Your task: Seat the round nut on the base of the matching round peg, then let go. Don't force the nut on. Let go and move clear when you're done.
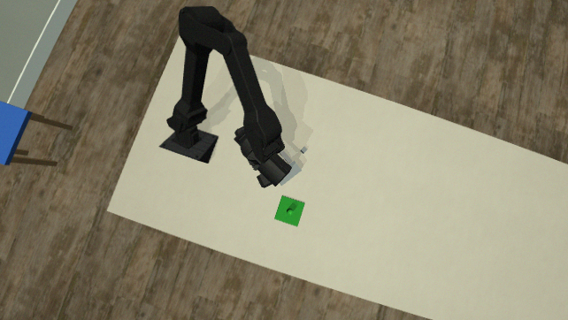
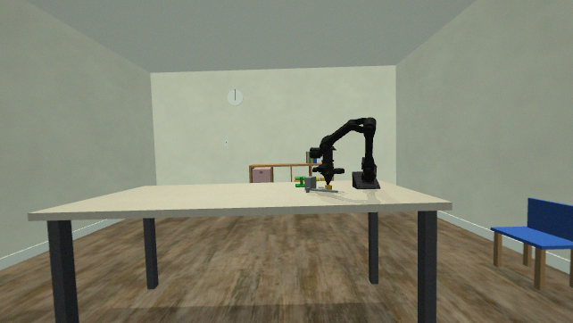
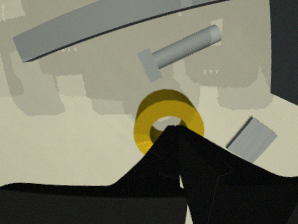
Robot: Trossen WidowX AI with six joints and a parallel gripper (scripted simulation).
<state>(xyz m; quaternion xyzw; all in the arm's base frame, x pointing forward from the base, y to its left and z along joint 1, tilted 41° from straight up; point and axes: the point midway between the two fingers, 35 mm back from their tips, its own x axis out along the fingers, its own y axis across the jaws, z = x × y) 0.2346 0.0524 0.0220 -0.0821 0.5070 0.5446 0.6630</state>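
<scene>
Right now my hand is 2 cm short of the grey bolt, 3 cm to the right of it and 5 cm above it. From my hand the other things lie so: grey block 10 cm ahead, 2 cm below; then curved grey strip 2 cm ahead, 7 cm to the left, 6 cm below; then small grey square piece 4 cm ahead, 6 cm to the right, 6 cm below.
</scene>
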